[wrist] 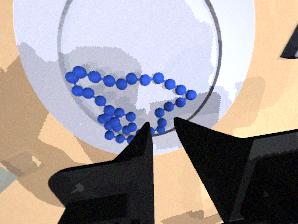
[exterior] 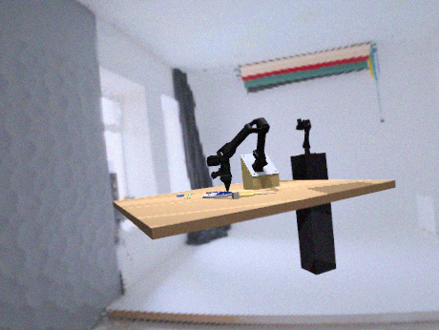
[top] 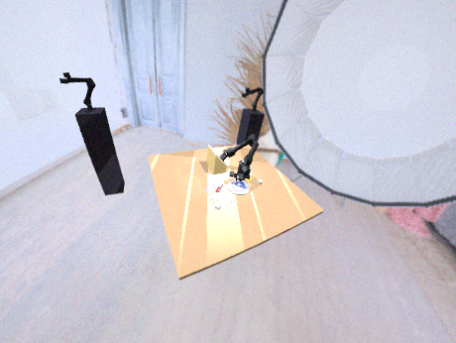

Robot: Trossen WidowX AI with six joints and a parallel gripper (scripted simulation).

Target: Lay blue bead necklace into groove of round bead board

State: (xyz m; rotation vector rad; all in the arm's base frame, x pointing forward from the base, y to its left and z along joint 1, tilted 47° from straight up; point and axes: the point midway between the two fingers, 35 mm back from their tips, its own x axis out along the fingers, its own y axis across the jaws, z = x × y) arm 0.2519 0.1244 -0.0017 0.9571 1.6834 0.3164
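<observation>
The round bead board lies 5 cm ahead of my gripper tip, 1 cm to the right of it and 1 cm below it. Also, from my gripper tip: yellow flat piece 8 cm behind, 15 cm to the left, 2 cm below; red-and-grey object 2 cm ahead, 20 cm to the right, 2 cm below; white cylinder 5 cm ahead, 22 cm to the left.
</observation>
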